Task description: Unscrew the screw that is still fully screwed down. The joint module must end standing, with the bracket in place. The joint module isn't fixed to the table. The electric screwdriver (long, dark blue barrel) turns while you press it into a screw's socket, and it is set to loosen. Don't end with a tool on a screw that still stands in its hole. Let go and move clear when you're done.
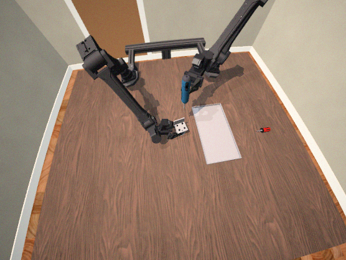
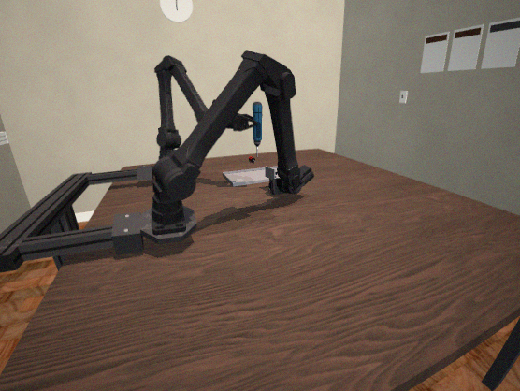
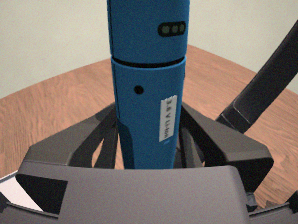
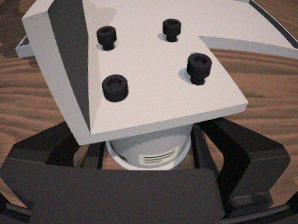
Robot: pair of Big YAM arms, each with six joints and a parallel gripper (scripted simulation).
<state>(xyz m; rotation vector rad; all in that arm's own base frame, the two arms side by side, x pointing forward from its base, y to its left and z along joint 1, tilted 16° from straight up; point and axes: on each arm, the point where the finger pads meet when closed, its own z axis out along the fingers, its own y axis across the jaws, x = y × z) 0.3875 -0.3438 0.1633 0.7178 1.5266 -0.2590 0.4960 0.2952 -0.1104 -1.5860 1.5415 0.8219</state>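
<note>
The joint module body is 10 mm above my right hand. Round my right hand: bracket (50 mm above); flat tray (30 mm ahead, 230 mm to the left, 20 mm below); small red-handled screwdriver (70 mm ahead, 570 mm to the left, 10 mm below).
</note>
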